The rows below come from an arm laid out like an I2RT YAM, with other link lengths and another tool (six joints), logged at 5 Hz.
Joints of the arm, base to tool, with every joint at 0 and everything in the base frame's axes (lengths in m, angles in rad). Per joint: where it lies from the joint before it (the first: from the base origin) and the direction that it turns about. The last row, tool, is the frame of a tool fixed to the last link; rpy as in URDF.
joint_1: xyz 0 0 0.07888 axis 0 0 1
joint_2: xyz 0.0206 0.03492 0.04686 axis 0 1 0
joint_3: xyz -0.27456 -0.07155 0 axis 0 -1 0
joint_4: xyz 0.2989 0.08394 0.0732 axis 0 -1 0
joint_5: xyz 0.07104 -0.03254 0.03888 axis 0 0 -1
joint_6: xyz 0.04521 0 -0.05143 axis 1 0 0
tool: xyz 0 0.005 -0.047 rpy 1.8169 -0.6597 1.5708
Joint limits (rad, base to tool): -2.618..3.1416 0..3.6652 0..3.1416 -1.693..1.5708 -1.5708..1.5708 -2.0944..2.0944
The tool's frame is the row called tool.
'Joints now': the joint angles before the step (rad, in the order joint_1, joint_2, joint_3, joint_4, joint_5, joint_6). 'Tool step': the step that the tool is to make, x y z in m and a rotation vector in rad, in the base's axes. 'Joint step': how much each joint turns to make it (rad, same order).
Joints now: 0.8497 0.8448 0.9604 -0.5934 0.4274 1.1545
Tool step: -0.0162 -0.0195 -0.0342 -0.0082 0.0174 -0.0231
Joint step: 0.0003 -0.1352 -0.1547 -0.0064 0.0171 0.0196
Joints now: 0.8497 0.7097 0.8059 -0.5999 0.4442 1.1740
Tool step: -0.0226 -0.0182 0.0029 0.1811 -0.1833 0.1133
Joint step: -0.0003 -0.2290 -0.1410 0.1931 -0.0996 -0.0618
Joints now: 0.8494 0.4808 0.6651 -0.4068 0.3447 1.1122
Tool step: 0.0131 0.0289 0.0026 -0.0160 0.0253 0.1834
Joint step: -0.0003 0.1674 0.0500 0.0975 -0.1807 -0.0352
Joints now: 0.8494 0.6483 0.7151 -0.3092 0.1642 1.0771
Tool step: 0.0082 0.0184 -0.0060 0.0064 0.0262 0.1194
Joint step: 0.0005 0.0991 0.0101 0.0772 -0.1211 -0.0061
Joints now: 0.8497 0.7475 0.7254 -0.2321 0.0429 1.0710
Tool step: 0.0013 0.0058 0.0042 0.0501 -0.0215 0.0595
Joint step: -0.0001 0.0192 -0.0004 0.0714 -0.0619 0.0030
